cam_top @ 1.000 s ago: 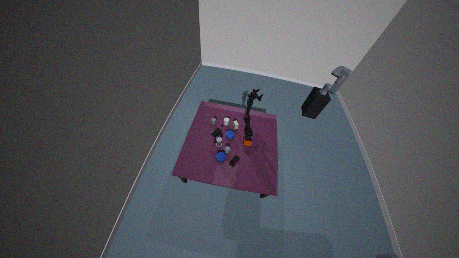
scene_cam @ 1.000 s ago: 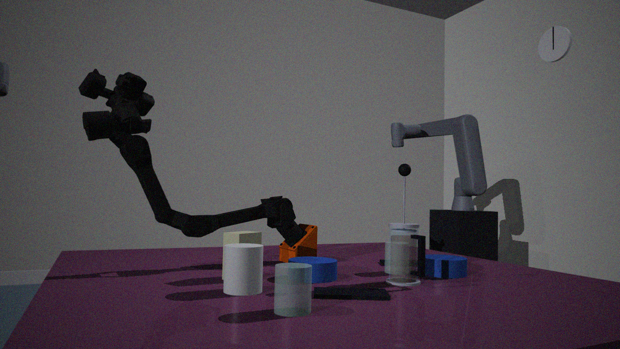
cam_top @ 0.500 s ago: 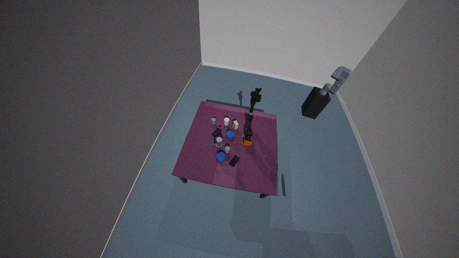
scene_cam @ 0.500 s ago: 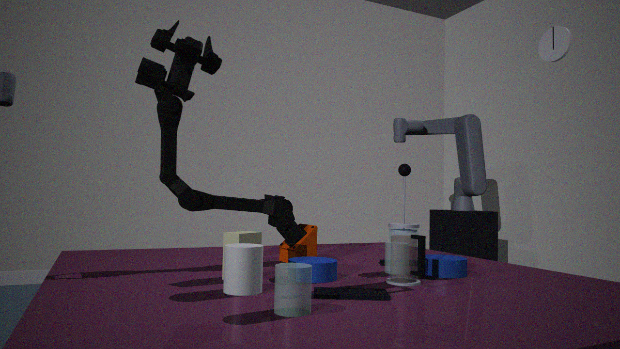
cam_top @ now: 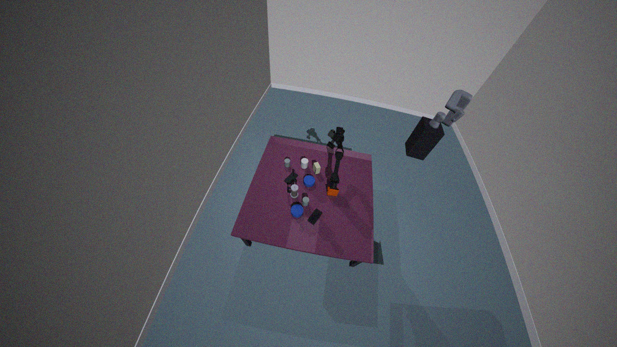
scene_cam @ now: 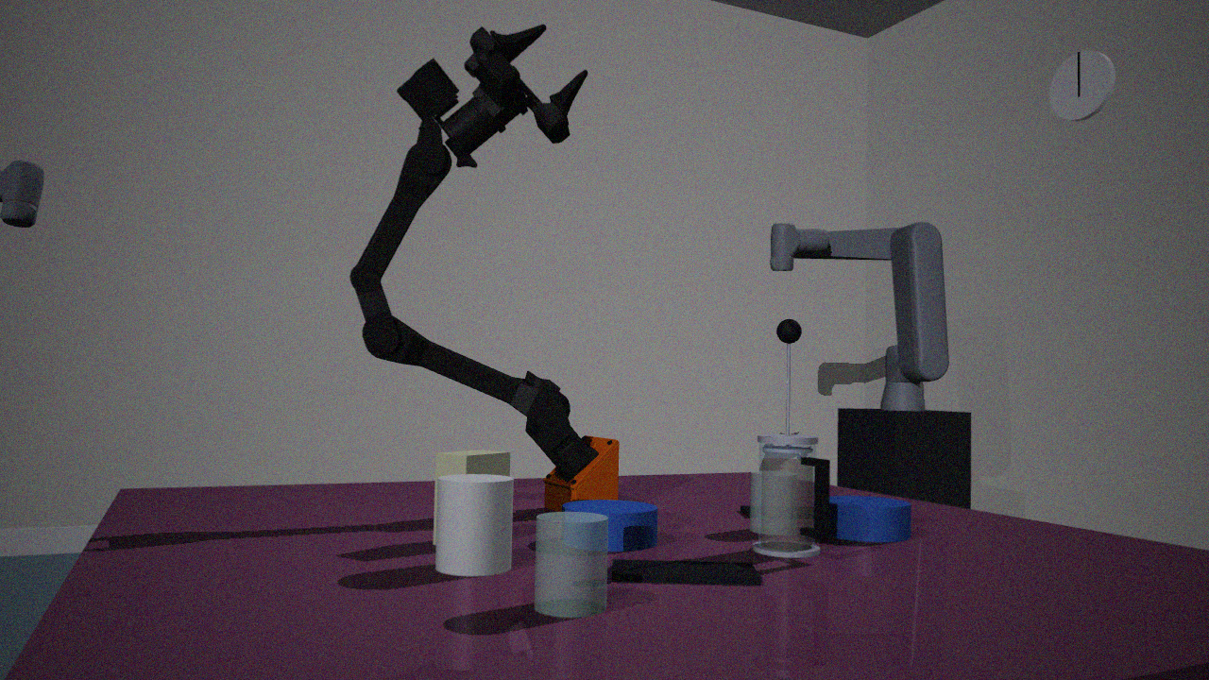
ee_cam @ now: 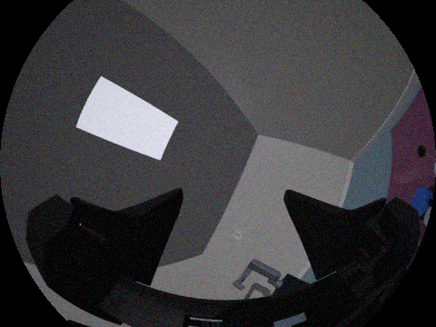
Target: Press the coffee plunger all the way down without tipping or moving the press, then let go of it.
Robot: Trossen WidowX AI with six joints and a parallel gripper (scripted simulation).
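The glass coffee press is 25 cm ahead of my gripper tip, 22 cm to the left of it and 54 cm below it. The rest, counted from my gripper tip: white cylinder (24 cm ahead, 16 cm to the right, 62 cm below); cream box (9 cm ahead, 14 cm to the right, 62 cm below).
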